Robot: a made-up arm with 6 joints. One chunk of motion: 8 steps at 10 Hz.
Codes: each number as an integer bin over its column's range. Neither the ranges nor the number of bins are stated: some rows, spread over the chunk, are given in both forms.
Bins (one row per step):
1: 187 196 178 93 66 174
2: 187 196 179 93 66 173
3: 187 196 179 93 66 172
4: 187 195 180 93 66 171
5: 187 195 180 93 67 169
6: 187 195 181 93 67 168
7: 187 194 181 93 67 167
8: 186 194 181 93 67 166
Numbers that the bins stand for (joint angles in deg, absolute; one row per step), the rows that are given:
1: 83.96 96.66 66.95 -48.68 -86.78 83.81
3: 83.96 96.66 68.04 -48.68 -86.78 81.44
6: 83.96 95.25 70.21 -48.68 -85.37 76.69
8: 82.55 93.84 70.21 -48.68 -85.37 74.32
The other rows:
2: 83.96 96.66 68.04 -48.68 -86.78 82.63
4: 83.96 95.25 69.13 -48.68 -86.78 80.25
5: 83.96 95.25 69.13 -48.68 -85.37 77.88
7: 83.96 93.84 70.21 -48.68 -85.37 75.51

